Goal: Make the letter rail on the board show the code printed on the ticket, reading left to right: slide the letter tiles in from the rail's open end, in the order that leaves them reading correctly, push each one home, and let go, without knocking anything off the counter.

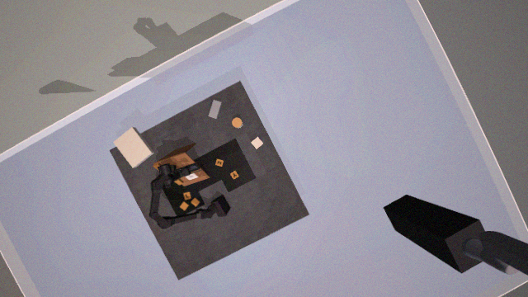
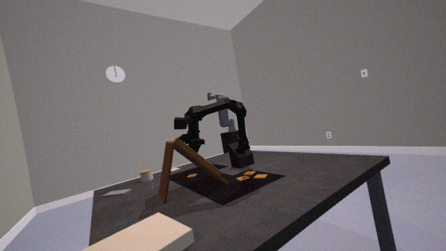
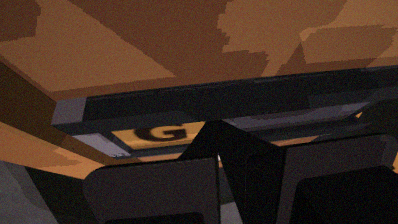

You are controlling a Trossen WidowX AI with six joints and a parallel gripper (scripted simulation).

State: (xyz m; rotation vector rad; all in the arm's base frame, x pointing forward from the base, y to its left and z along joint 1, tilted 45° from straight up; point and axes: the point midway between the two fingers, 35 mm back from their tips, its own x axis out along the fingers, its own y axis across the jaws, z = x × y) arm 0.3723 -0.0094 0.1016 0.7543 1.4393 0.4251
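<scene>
Now: gripper tip 24 cm to the left of the letter tile, 15 cm above it and 7 cm past it. Also, from my gripper tip: beige block 40 cm ahead, 35 cm to the left, 14 cm below; then white ticket 8 cm below, 6 cm behind; then black mat 17 cm behind, 16 cm below, 7 cm to the right.
</scene>
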